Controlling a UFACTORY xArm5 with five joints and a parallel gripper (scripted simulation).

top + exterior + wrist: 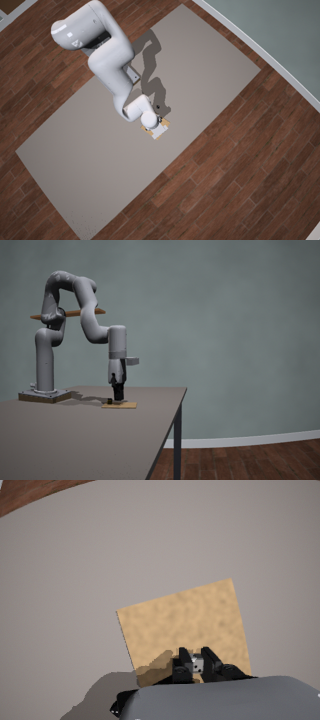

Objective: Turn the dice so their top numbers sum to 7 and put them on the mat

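The tan mat lies 40 mm below my hand. Also, from my hand: white die (10 mm below); then black die (110 mm to the left, 50 mm behind, 40 mm below); then yellow die (40 mm behind, 30 mm below, 10 mm to the left).
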